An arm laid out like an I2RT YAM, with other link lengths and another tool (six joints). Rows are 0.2 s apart.
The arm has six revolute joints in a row. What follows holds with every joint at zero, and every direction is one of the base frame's. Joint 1 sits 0.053 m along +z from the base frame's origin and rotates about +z. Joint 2 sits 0.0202 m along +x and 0.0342 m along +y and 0.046 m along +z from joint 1 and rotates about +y. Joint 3 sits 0.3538 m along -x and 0.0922 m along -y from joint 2 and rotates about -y. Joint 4 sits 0.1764 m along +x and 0.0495 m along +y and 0.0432 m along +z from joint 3 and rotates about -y. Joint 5 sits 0.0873 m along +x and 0.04 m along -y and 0.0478 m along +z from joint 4 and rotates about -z. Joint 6 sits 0.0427 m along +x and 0.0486 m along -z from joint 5 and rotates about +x. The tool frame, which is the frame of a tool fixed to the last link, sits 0.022 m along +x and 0.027 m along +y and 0.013 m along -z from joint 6; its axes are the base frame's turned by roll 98.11, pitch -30.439 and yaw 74.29 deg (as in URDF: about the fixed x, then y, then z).
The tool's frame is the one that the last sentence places.
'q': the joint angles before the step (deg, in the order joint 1, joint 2, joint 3, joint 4, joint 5, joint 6). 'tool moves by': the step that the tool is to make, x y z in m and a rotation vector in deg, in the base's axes. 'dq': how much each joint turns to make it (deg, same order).
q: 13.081, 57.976, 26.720, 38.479, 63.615, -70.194
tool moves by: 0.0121, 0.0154, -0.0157, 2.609, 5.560, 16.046
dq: 0.110, 0.009, 2.578, -13.714, -15.846, 7.538
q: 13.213, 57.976, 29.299, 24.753, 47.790, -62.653
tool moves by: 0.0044, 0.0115, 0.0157, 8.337, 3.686, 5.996
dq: -0.098, 0.008, 12.076, -21.486, -7.397, 11.057
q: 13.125, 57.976, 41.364, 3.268, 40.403, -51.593
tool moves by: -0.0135, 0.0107, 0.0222, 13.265, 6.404, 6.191
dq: -1.956, -0.007, 15.171, -26.158, -12.385, 13.195
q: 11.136, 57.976, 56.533, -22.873, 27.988, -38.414
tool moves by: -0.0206, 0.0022, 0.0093, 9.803, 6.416, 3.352
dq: -5.089, 0.094, 8.099, -15.112, -12.437, 5.894
